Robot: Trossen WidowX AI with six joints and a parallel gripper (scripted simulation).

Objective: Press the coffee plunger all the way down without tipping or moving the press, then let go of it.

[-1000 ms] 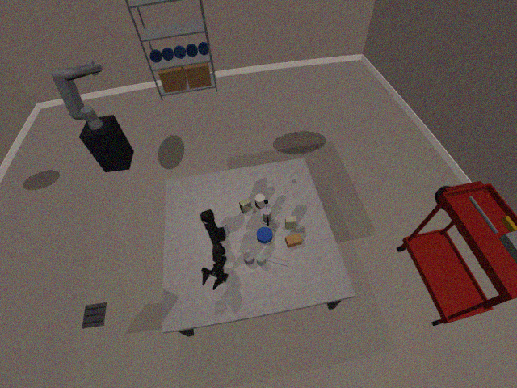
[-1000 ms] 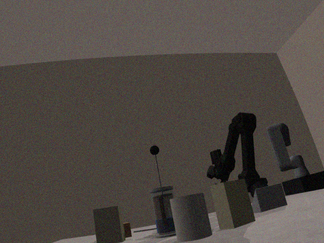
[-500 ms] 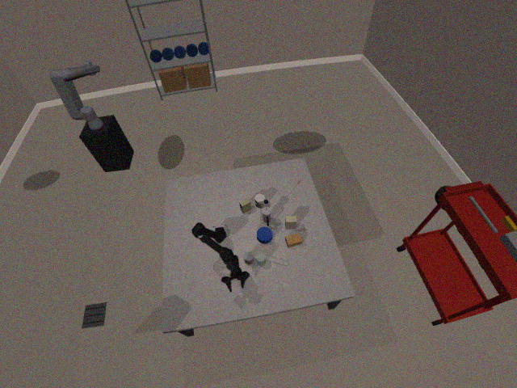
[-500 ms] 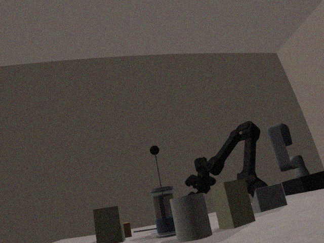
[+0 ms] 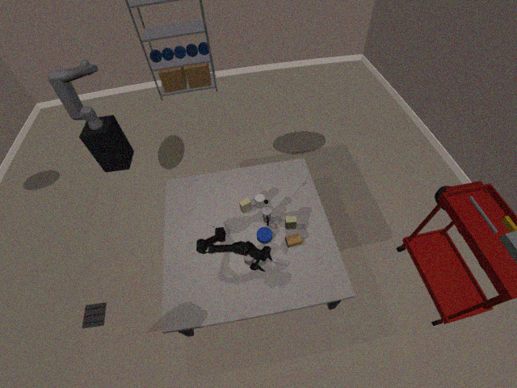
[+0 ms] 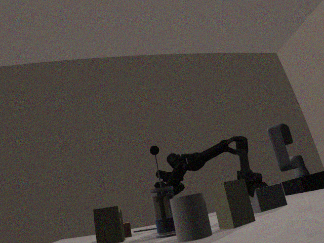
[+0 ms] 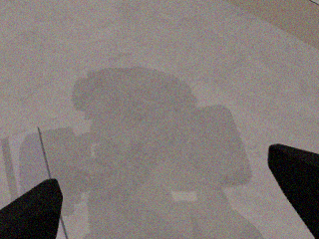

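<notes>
My gripper tip is now 41 cm to the right of the coffee press, 4 cm short of it and 1 cm below it. From my gripper tip the other things lie so: white cylinder (58 cm to the left, 7 cm below); orange block (21 cm to the left, 21 cm ahead, 9 cm below).
</notes>
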